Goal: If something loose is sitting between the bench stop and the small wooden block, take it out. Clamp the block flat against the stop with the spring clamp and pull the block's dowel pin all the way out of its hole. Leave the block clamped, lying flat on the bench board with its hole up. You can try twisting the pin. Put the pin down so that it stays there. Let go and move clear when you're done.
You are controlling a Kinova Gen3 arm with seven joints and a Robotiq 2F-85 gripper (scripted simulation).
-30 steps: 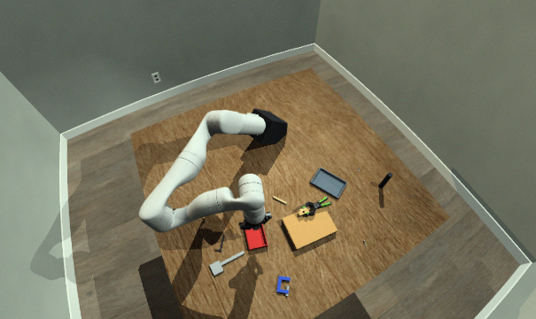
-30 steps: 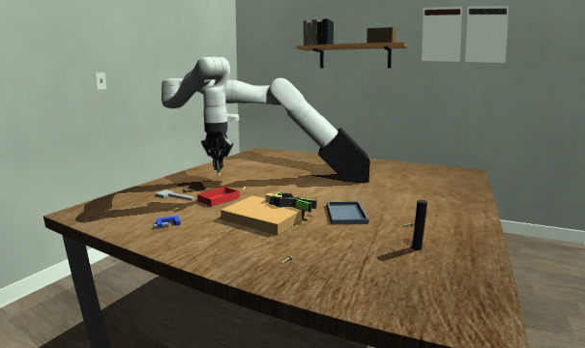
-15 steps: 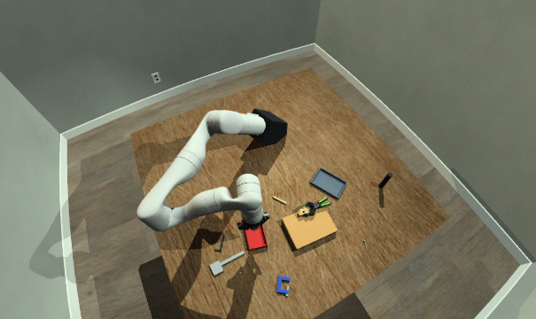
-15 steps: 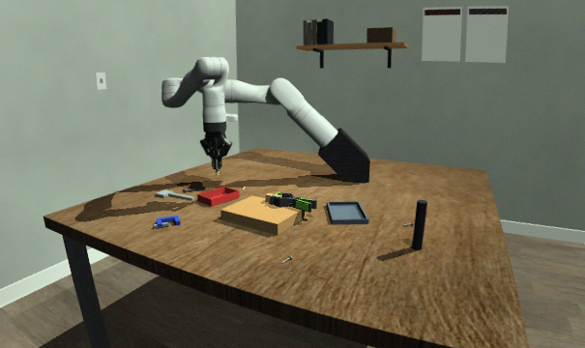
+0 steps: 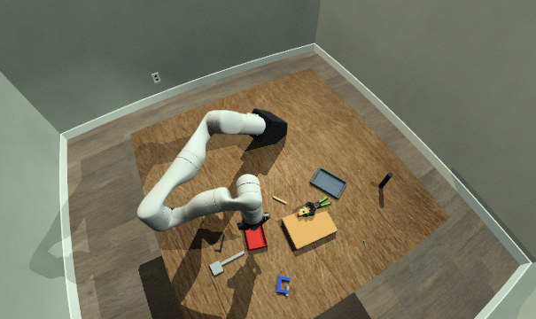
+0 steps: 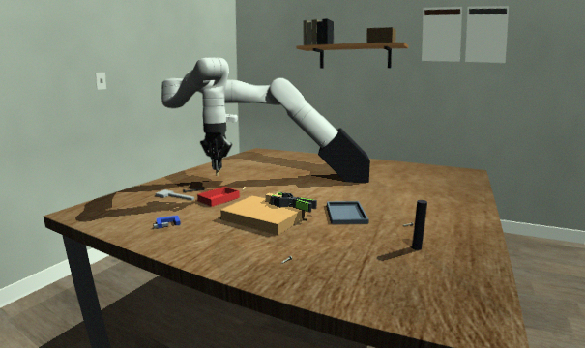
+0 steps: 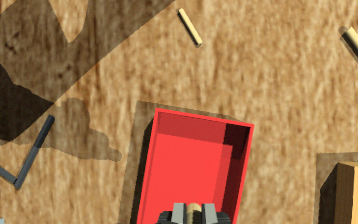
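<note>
Now: the red tray 12 cm below my hand. The rest, counted from my hand: thin pale stick 10 cm behind, 18 cm to the left, 12 cm below; then hammer 5 cm ahead, 17 cm to the right, 12 cm below; then dowel pin 2 cm below.
</note>
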